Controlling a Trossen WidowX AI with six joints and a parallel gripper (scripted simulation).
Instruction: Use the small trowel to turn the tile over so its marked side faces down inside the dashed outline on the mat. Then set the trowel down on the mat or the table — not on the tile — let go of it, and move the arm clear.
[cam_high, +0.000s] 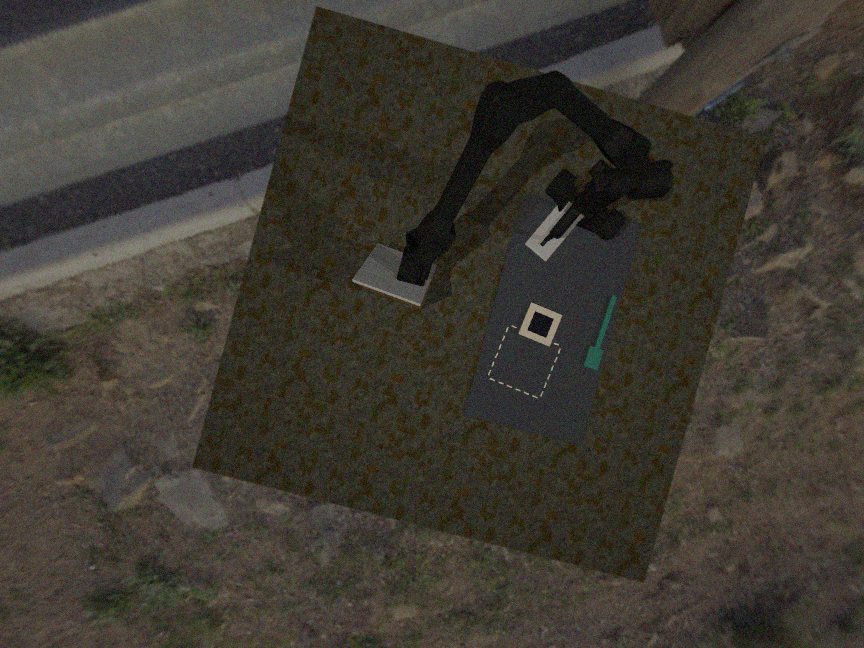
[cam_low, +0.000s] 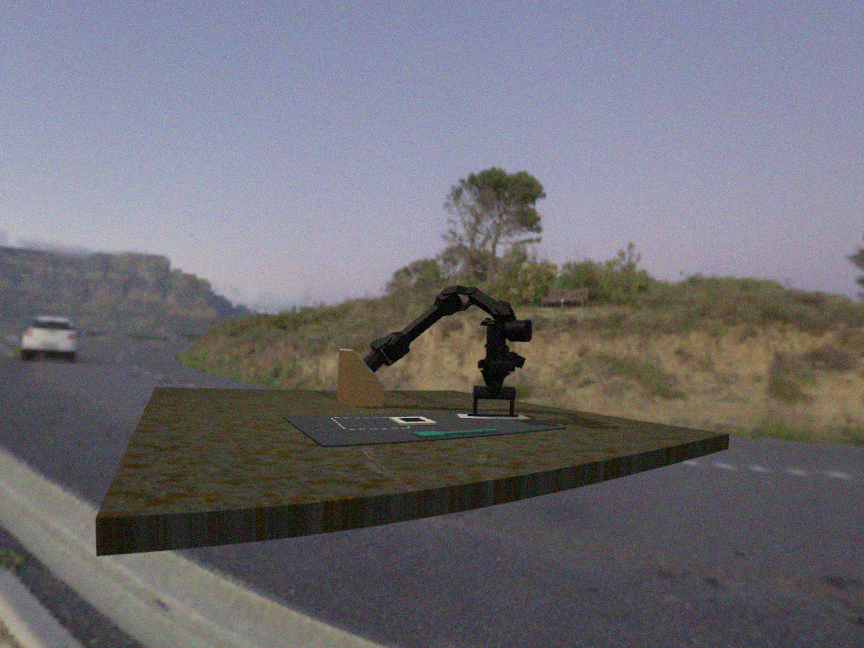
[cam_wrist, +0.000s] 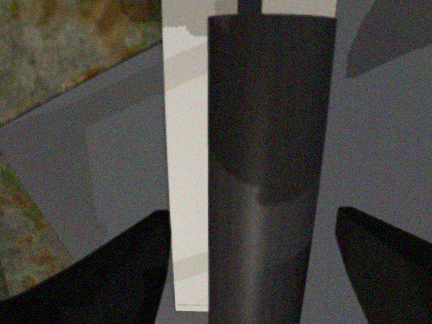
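My gripper tip is now 50 mm short of the grey mat, 260 mm to the left of it and 80 mm above it. Also, from my gripper tip: green trowel 190 mm ahead, 280 mm to the right, 60 mm below; cream tile 20 mm ahead, 280 mm to the right, 60 mm below.
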